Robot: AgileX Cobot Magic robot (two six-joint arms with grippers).
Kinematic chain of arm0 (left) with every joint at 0, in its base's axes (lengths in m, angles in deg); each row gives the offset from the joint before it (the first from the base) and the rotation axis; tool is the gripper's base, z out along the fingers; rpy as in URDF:
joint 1: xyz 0 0 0.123 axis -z
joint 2: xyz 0 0 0 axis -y
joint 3: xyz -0.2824 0 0.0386 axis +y
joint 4: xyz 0.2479 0 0.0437 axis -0.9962 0 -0.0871
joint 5: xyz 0 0 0 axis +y
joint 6: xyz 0.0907 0 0.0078 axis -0.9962 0 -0.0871
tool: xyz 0 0 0 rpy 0 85 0
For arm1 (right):
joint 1: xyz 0 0 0.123 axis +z
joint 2: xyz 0 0 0 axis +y
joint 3: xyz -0.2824 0 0.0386 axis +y
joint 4: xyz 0.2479 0 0.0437 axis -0.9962 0 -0.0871
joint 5: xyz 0 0 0 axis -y
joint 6: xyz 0.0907 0 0.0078 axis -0.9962 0 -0.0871
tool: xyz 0 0 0 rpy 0 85 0
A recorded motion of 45 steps. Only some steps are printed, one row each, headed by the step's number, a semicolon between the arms.
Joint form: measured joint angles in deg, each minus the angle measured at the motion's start. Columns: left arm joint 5, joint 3, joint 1, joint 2, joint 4, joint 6; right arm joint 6, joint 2, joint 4, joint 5, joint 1, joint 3.
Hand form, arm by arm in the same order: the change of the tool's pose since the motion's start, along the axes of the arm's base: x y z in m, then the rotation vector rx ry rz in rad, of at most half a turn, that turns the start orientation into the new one. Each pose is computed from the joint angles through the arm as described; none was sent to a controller.
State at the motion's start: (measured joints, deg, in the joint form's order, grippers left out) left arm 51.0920 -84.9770 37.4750 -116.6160 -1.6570 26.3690; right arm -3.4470 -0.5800 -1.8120 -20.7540 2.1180 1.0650
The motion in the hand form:
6: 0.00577 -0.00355 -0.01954 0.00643 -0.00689 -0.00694; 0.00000 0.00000 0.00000 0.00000 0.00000 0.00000
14: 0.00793 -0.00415 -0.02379 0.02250 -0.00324 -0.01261; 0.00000 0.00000 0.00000 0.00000 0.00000 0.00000
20: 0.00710 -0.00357 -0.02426 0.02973 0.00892 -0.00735; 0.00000 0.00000 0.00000 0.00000 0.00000 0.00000
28: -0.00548 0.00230 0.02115 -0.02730 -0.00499 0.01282; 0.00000 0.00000 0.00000 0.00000 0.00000 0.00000
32: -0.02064 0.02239 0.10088 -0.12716 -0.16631 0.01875; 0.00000 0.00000 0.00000 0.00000 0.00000 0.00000
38: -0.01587 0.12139 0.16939 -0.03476 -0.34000 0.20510; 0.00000 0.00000 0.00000 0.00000 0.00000 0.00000
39: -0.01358 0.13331 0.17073 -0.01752 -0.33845 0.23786; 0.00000 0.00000 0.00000 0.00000 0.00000 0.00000
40: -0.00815 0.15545 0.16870 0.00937 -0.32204 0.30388; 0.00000 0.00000 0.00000 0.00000 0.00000 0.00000
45: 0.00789 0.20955 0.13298 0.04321 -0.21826 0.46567; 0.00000 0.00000 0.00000 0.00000 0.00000 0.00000
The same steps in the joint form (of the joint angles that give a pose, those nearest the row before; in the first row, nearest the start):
6: -2.90 -0.02 0.00 -2.83 -0.66 0.00; 0.00 0.00 0.00 0.00 0.00 0.00
14: -2.47 -0.67 0.00 -3.78 -1.34 0.00; 0.00 0.00 0.00 0.00 0.00 0.00
20: -1.66 -0.74 0.00 -3.84 -1.27 0.24; 0.00 0.00 0.00 0.00 0.00 0.00
28: 1.93 -0.18 0.02 2.93 1.14 0.24; 0.00 0.00 0.00 0.00 0.00 0.00
32: 2.66 -0.18 -0.77 14.47 0.01 0.24; 0.00 0.00 0.00 0.00 0.00 0.00
38: 8.24 -0.18 -12.83 25.73 -8.45 0.24; 0.00 0.00 0.00 0.00 0.00 0.00
39: 8.99 -0.18 -14.70 26.04 -8.95 0.24; 0.00 0.00 0.00 0.00 0.00 0.00
40: 10.03 0.11 -18.46 26.07 -9.26 0.24; 0.00 0.00 0.00 0.00 0.00 0.00
45: 8.80 4.33 -28.57 23.59 -7.08 -0.49; 0.00 0.00 0.00 0.00 0.00 0.00

